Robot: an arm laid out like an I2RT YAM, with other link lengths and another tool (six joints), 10 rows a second.
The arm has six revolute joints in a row. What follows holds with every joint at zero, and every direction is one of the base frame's.
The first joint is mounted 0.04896 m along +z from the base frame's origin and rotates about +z.
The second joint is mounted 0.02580 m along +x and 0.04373 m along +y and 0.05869 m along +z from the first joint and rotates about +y.
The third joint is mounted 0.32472 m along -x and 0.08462 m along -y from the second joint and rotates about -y.
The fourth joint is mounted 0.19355 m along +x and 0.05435 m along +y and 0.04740 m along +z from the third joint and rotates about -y.
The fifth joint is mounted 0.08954 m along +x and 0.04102 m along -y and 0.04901 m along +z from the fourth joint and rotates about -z.
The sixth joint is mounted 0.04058 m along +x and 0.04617 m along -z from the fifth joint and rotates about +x.
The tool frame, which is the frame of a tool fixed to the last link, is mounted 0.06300 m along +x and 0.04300 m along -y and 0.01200 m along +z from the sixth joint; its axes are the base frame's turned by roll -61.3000, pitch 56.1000 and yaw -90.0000 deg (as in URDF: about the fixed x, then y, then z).
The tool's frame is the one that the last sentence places.
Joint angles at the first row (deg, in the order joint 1, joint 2, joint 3, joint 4, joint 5, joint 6):
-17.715, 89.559, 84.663, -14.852, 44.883, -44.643
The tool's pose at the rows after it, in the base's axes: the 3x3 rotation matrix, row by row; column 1 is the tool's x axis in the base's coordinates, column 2 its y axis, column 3 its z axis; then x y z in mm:
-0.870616 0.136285 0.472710; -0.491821 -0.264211 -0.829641; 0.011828 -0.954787 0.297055; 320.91 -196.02 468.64
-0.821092 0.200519 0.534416; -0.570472 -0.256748 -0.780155; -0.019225 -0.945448 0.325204; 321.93 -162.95 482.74
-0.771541 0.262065 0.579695; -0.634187 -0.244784 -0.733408; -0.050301 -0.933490 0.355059; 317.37 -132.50 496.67
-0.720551 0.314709 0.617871; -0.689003 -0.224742 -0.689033; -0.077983 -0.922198 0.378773; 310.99 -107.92 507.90
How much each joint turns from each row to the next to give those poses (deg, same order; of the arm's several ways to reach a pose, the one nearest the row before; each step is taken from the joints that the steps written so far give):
4.547, -2.230, 0.000, 0.874, 1.400, 0.044
5.377, -2.491, 0.000, 0.000, 0.065, -0.044
5.288, -2.557, 0.001, 0.000, 0.743, 0.000
4.525, -2.230, -0.001, -0.043, 0.327, 0.000

